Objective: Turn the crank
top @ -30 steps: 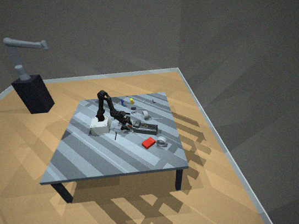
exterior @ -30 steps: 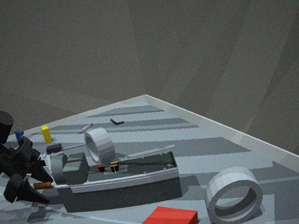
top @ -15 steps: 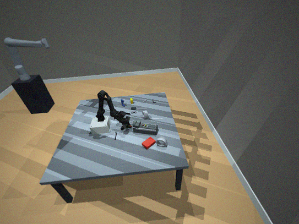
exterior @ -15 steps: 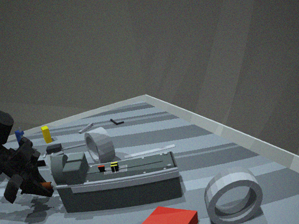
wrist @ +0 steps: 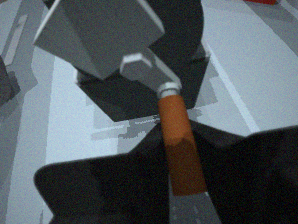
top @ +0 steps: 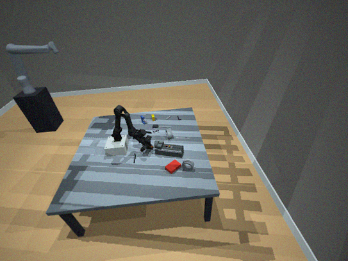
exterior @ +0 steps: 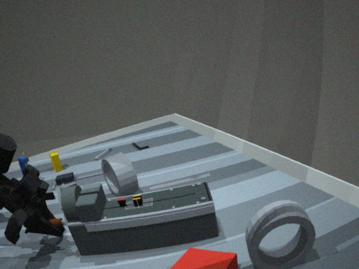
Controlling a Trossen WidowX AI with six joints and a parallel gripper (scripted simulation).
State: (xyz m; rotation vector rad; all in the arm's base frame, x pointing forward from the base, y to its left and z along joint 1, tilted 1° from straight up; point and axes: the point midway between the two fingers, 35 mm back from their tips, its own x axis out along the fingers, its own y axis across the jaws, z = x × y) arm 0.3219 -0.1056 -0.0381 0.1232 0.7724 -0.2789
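Now: gripper tip 14 cm short of the red pointer, 4 cm below it and 2 cm to the left of it. Round my gripper tip: brown handle: 2 cm behind, 2 cm above, 1 cm to the left; then yellow block: 57 cm to the left, 2 cm behind, 1 cm below; then blue clamp: 52 cm to the left, 14 cm behind, 1 cm above.
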